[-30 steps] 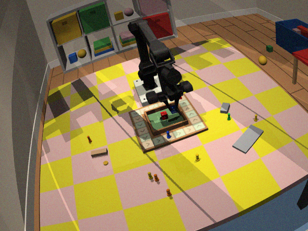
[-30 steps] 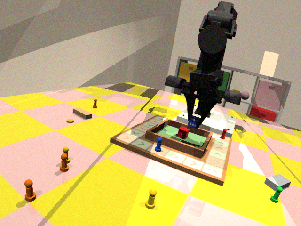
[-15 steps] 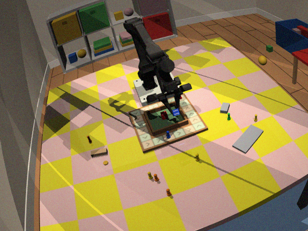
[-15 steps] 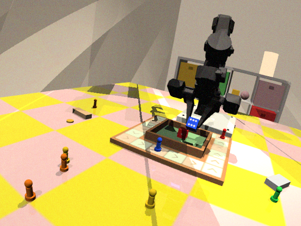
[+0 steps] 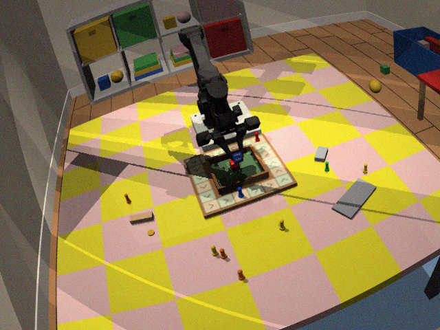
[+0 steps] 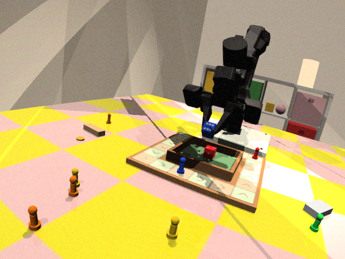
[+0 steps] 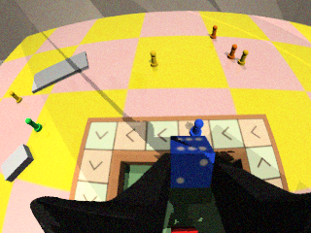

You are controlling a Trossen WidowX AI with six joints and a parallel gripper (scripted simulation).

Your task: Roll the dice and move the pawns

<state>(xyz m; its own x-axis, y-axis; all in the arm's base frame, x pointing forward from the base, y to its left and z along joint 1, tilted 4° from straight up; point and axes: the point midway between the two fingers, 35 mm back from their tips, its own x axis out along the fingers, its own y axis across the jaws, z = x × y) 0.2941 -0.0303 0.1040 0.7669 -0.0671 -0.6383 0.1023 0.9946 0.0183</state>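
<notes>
Right now the red pawn is 16 cm behind my gripper tip, 12 cm to the left of it and 7 cm below it. Also, from my gripper tip: green pawn 9 cm ahead, 25 cm to the left, 8 cm below; blue pawn 6 cm ahead, 3 cm to the right, 7 cm below; small grey block 2 cm ahead, 27 cm to the left, 9 cm below.
</notes>
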